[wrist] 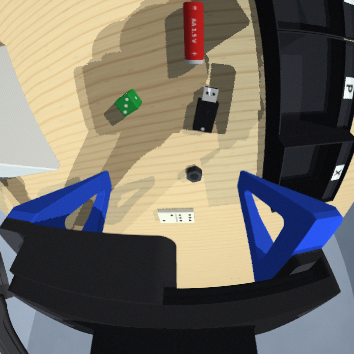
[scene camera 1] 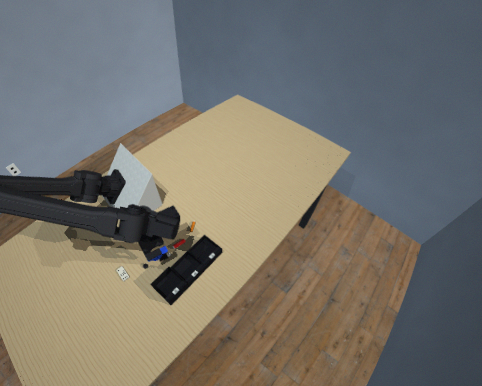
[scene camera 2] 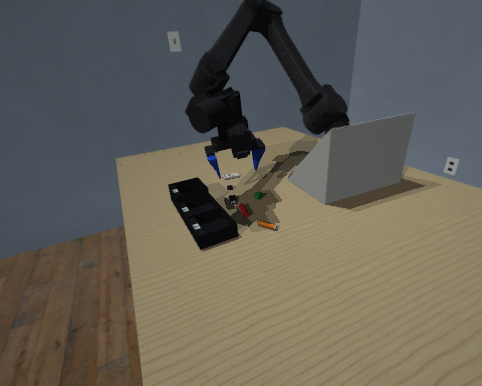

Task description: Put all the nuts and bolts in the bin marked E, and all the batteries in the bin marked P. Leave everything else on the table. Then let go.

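Places are measured from the arm's base along level axes (x right, y up, z back), in metres.
Pixels of known places: gripper, fingertip midpoint: (wrist: 173, 177) (scene camera 1: 150, 248) (scene camera 2: 237, 173); arm's base at its link origin: (scene camera 1: 115, 186) (scene camera 2: 348, 151).
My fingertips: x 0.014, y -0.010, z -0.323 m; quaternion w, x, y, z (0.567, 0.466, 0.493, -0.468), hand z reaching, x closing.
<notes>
Ahead of a thing's pixels: the offset from my fingertips to its top centre. "spot": to the spot under its first point.
A dark hex nut {dx +0.049, dy -0.055, dz -0.014 m} (scene camera 1: 145, 266) (scene camera 2: 230, 187) (wrist: 194, 173) lies on the table. A red AA battery {dx -0.092, dy -0.049, dz -0.018 m} (scene camera 1: 179, 243) (scene camera 2: 243, 210) (wrist: 193, 32) lies beside the black bin row {spot: dx -0.060, dy -0.056, dz -0.116 m} (scene camera 1: 187, 269) (scene camera 2: 230, 230). An orange cylinder, seemingly a battery {dx -0.174, dy -0.053, dz +0.012 m} (scene camera 1: 193, 227) (scene camera 2: 267, 225), lies near the row's end. In the wrist view, the bin marked P (wrist: 349, 88) is the middle one, beside the bin marked X {spot: dx +0.014, dy -0.021, dz -0.166 m} (wrist: 337, 172); the third bin's label is cut off. My gripper (scene camera 2: 238, 174) (wrist: 173, 177) is open and empty above the table; in the wrist view the nut appears between its fingertips, below them.
A black USB stick {dx -0.026, dy -0.056, dz -0.026 m} (scene camera 2: 233, 199) (wrist: 205, 112) lies between the nut and the red battery. A green die {dx -0.039, dy -0.047, dz +0.041 m} (scene camera 2: 258, 195) (wrist: 128, 102) lies away from the bins. A white domino {dx +0.129, dy -0.056, dz +0.011 m} (scene camera 1: 122, 273) (scene camera 2: 231, 176) (wrist: 176, 215) lies beyond the nut. A grey-white wedge-shaped panel (scene camera 1: 132, 180) (scene camera 2: 367, 157) stands behind.
</notes>
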